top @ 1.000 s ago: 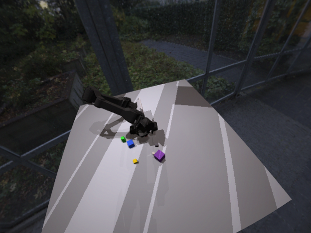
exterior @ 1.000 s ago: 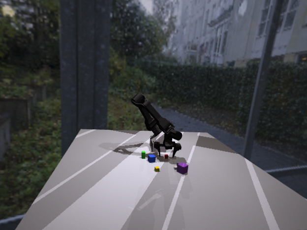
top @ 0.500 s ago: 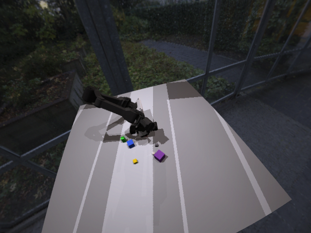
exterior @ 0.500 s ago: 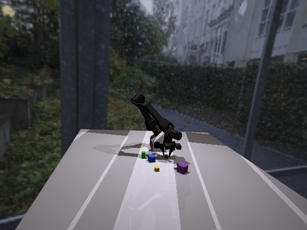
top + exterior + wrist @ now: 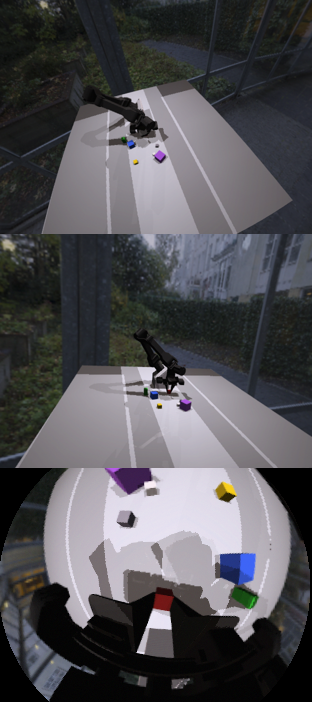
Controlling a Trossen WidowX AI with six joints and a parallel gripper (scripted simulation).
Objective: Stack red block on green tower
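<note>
Right now the blue block is 60 mm ahead of my gripper tip and 110 mm to the right of it. The rest, counted from my gripper tip: red block right at my gripper tip; then grey cube 110 mm ahead, 60 mm to the left, 10 mm below; then white cube 160 mm ahead, 30 mm to the left, 10 mm below.
</note>
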